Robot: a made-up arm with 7 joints. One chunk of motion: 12 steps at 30 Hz.
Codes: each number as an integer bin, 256 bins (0 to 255) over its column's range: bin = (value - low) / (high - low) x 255, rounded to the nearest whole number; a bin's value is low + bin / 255 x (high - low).
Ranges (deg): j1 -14..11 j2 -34..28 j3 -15..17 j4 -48..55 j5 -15..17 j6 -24..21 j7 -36..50
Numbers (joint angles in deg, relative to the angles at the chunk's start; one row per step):
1: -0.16 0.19 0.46 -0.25 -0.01 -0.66 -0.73
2: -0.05 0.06 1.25 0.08 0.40 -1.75 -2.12
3: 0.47 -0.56 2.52 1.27 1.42 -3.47 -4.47
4: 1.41 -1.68 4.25 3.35 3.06 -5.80 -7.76
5: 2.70 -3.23 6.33 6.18 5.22 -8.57 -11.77
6: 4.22 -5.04 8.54 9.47 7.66 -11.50 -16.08
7: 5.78 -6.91 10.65 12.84 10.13 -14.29 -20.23
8: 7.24 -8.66 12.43 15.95 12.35 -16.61 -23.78
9: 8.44 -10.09 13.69 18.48 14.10 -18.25 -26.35
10: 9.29 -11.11 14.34 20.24 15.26 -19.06 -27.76
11: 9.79 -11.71 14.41 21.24 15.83 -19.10 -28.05
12: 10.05 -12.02 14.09 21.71 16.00 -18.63 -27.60
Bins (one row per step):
1: 141 141 123 118 119 132 105
2: 142 140 129 119 123 126 100
3: 148 138 140 122 131 116 93
4: 157 133 153 127 144 103 84
5: 170 127 170 134 161 87 72
6: 186 119 188 142 181 71 59
7: 202 111 204 151 200 55 47
8: 217 104 219 158 218 42 36
9: 229 98 229 165 232 33 29
10: 238 94 234 169 241 28 24
11: 243 92 234 171 246 28 24
12: 245 90 232 173 247 30 25

